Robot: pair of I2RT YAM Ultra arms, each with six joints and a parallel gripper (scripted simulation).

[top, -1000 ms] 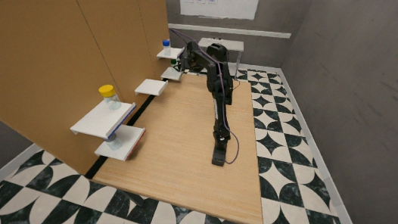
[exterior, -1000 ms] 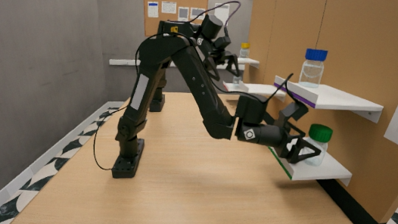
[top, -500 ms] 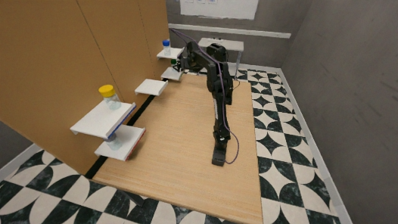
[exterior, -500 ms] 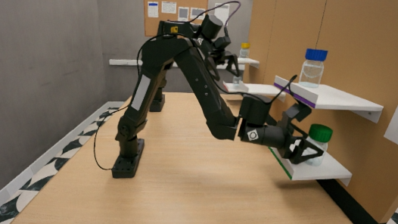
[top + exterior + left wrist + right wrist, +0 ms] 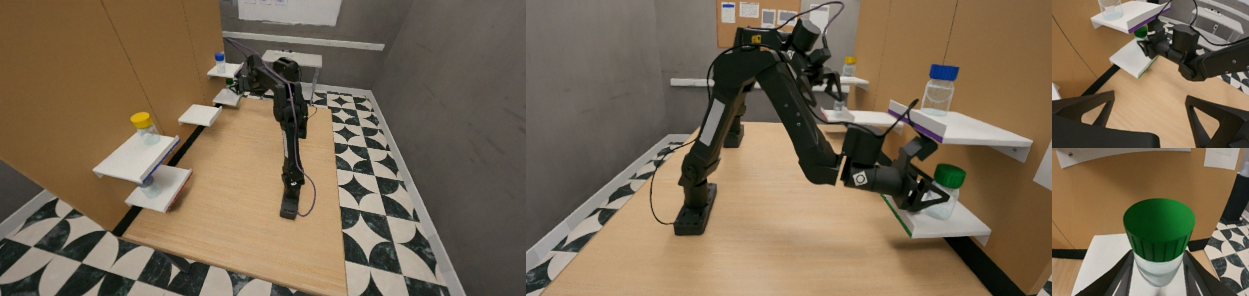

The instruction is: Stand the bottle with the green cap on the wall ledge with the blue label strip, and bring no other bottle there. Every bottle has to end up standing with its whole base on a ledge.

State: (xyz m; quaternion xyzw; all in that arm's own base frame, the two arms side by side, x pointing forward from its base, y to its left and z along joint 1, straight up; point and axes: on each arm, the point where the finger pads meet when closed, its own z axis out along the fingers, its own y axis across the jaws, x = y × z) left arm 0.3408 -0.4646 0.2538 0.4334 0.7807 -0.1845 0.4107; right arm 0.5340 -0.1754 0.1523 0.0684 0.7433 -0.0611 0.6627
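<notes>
Now: the green-capped bottle 1 cm below my right hand and 1 cm ahead of it. The rest, counted from my right hand: blue-capped bottle (18 cm above, 10 cm to the left, 1 cm ahead); yellow-capped bottle (77 cm to the left, 18 cm above, 1 cm behind).
</notes>
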